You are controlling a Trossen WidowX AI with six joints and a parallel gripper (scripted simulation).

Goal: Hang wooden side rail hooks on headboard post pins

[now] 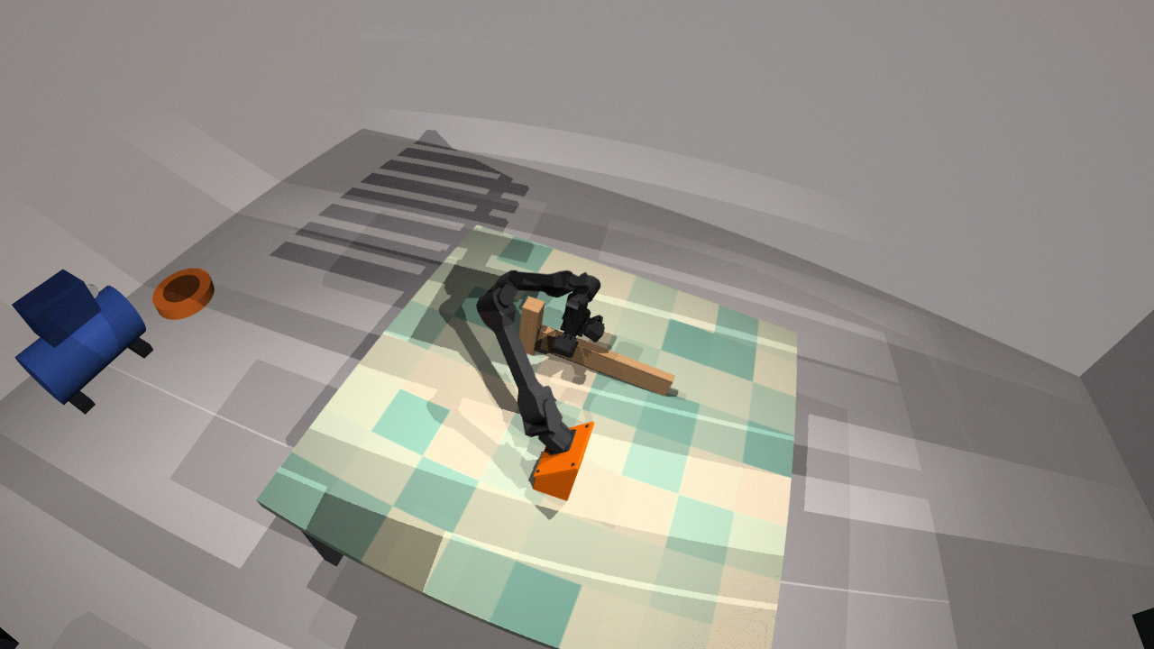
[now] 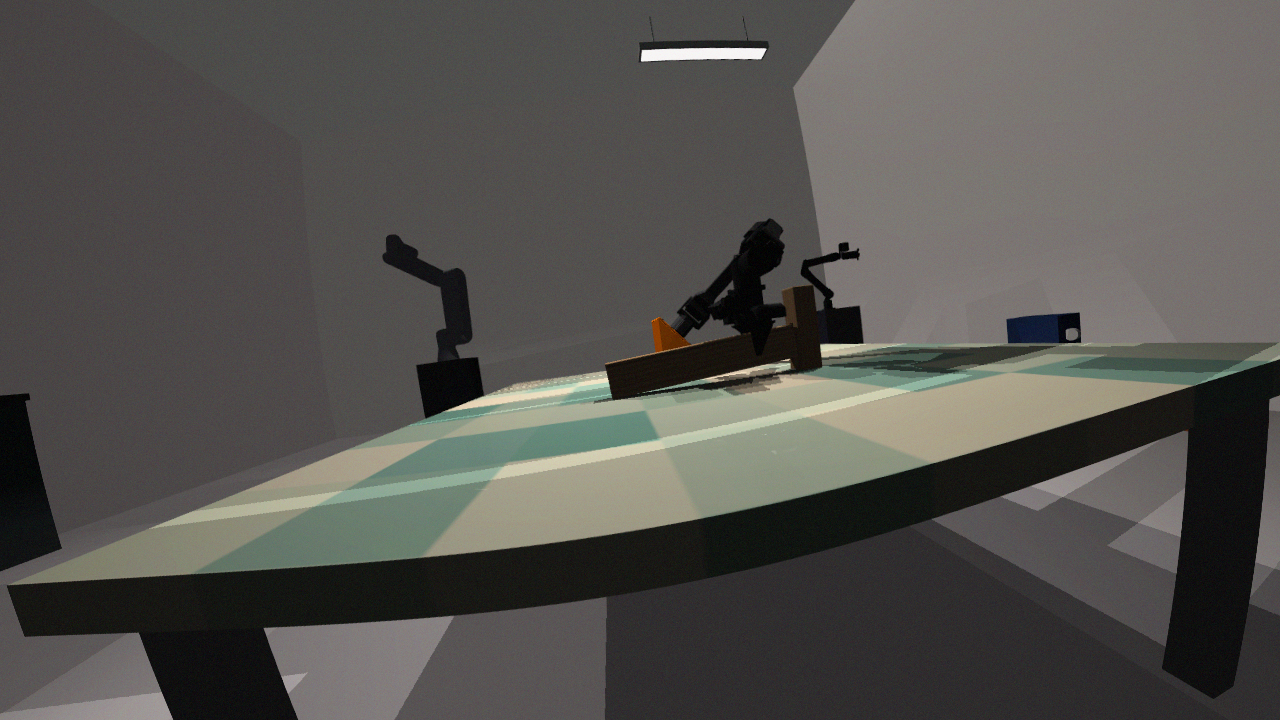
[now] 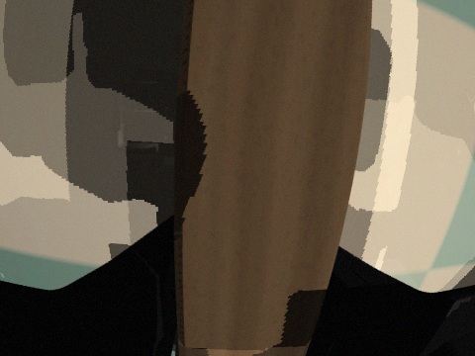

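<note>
Right now my gripper tip is 120 mm to the right of the headboard post and 40 mm below it.
</note>
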